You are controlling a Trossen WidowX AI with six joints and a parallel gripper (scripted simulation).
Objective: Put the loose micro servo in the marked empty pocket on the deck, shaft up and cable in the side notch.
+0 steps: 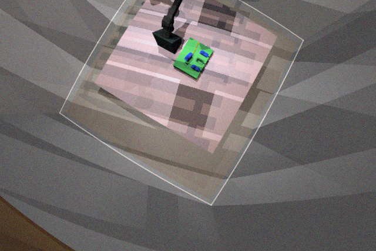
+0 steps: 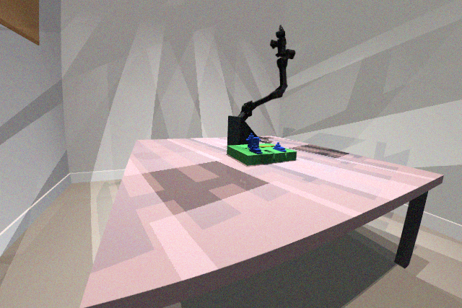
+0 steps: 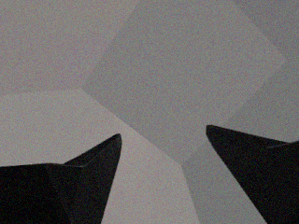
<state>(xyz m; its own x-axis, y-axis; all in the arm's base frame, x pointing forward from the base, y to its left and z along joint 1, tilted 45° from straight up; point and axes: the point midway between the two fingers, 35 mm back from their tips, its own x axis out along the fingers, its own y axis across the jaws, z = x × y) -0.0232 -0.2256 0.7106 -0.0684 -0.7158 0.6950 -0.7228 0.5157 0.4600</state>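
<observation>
Now: the green deck 85 cm below my gripper tip, 33 cm to the right of it and 26 cm ahead of it.
</observation>
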